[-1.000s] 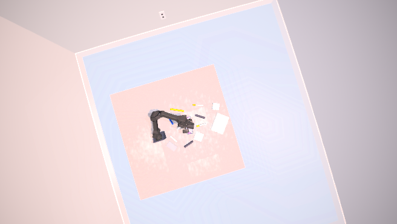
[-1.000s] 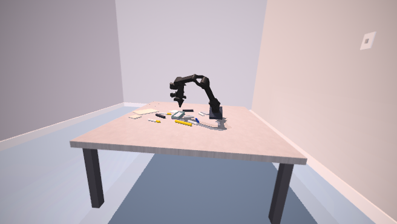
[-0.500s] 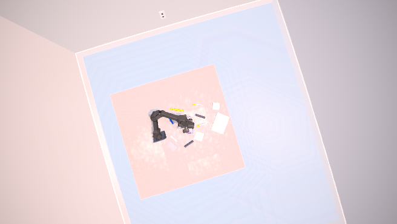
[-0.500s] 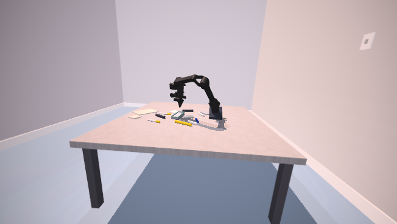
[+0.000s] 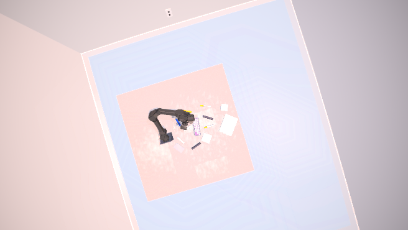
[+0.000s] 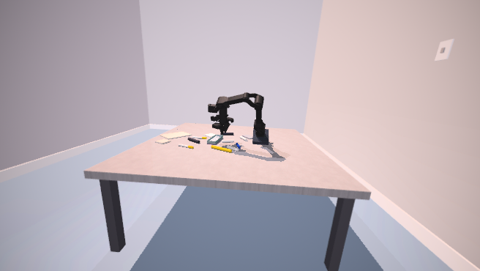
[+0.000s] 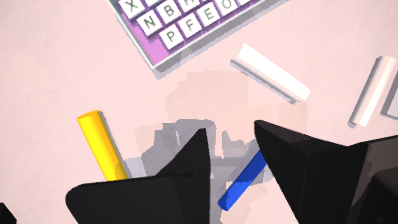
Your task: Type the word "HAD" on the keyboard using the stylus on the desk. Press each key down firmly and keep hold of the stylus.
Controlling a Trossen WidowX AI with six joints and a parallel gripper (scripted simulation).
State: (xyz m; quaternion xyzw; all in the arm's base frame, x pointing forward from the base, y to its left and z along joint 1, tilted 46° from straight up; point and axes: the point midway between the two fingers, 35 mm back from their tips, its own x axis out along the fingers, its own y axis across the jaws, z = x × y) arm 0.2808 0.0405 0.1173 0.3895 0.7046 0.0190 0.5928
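Right now the blue stylus is 100 mm behind my gripper tip and 80 mm below it.
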